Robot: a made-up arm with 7 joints.
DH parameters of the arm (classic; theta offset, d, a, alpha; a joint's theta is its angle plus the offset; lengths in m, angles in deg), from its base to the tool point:
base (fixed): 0 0.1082 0 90
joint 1: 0 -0.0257 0.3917 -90
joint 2: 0 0.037 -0.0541 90
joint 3: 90 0.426 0.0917 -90
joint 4: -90 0.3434 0.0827 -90
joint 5: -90 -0.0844 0.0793 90
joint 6: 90 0.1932 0.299 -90
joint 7: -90 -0.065 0.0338 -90
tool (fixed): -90 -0.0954 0 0
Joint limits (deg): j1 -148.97..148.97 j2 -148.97..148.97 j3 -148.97..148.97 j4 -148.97..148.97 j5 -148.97..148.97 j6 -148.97..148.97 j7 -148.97..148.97
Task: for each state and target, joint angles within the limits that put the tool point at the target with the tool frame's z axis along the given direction. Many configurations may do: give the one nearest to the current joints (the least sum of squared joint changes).
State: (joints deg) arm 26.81 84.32 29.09 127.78 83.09 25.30 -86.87
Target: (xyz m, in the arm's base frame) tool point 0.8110 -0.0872 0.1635 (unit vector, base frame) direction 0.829 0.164 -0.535
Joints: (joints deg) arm 30.60 104.69 66.81 141.61 52.94 29.78 -88.99
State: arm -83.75 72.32 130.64 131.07 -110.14 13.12 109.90
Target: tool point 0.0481 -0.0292 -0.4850 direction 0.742 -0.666 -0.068
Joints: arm -43.81 27.25 146.80 109.14 -138.21 41.07 148.97
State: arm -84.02 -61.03 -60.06 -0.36 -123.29 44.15 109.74
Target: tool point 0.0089 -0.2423 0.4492 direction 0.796 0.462 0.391
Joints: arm -58.26 -76.06 -65.62 -14.61 -95.15 51.92 96.84
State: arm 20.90 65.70 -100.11 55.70 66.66 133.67 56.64
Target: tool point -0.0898 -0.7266 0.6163 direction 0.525 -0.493 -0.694
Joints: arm 34.45 24.07 -54.98 60.37 78.95 148.97 33.01
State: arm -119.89 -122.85 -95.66 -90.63 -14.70 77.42 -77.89
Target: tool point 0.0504 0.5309 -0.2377 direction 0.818 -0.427 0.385
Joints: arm -140.58 -148.97 -62.10 -89.88 -8.03 54.07 -81.38
